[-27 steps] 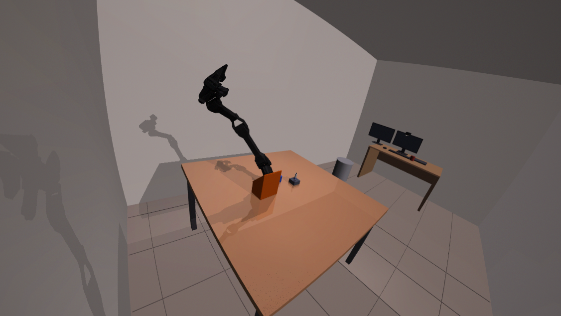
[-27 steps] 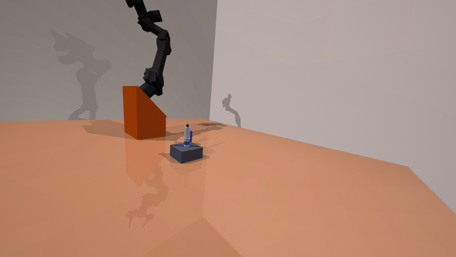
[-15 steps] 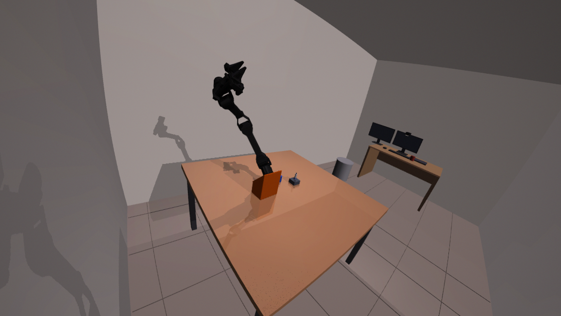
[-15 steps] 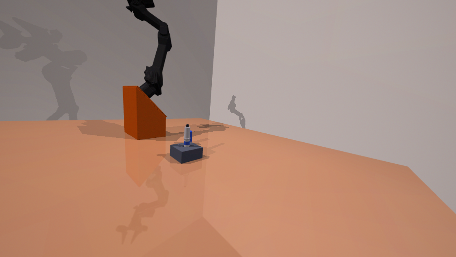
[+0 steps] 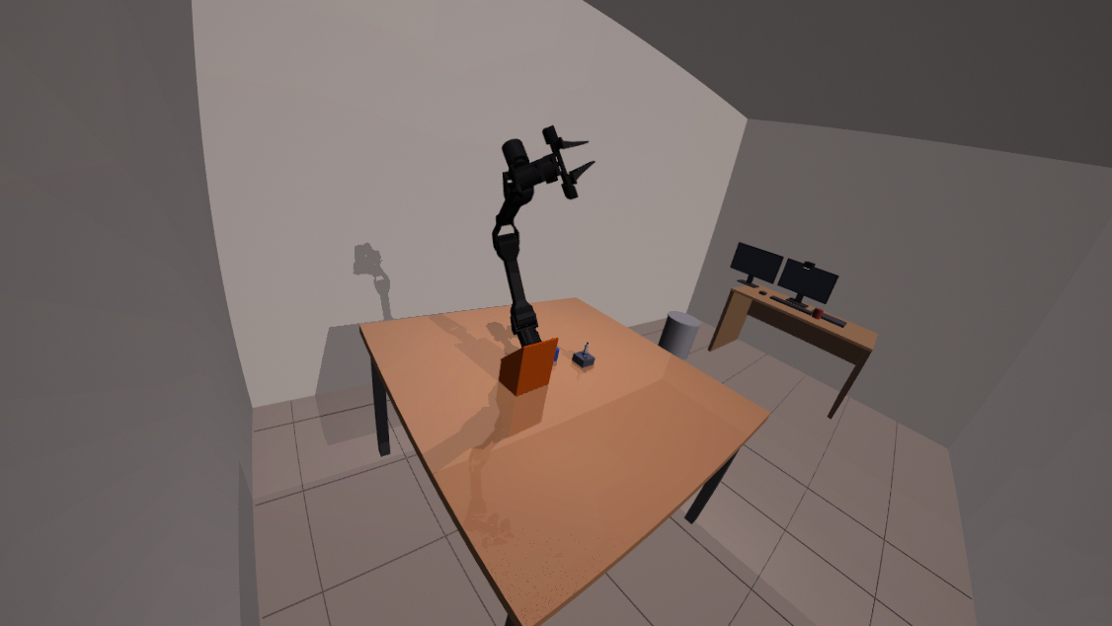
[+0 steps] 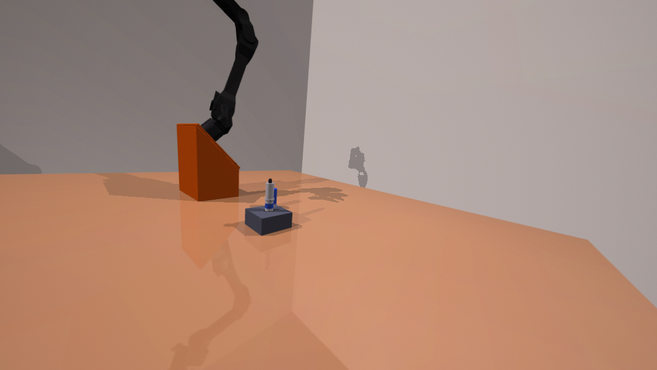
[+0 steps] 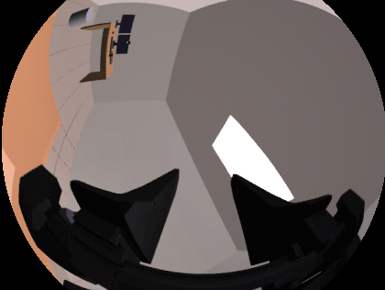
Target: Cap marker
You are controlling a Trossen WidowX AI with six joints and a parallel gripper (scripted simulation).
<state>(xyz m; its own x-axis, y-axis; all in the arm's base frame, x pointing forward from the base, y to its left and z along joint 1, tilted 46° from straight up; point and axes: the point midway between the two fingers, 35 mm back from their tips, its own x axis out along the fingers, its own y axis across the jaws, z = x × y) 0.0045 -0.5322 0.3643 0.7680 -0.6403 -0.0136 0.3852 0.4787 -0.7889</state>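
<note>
Now: the marker cap 790 mm below my gripper tip, 250 mm ahead of it and 230 mm to the left of it. The rest, counted from my gripper tip: holder block: 800 mm below, 360 mm ahead, 170 mm to the left.
</note>
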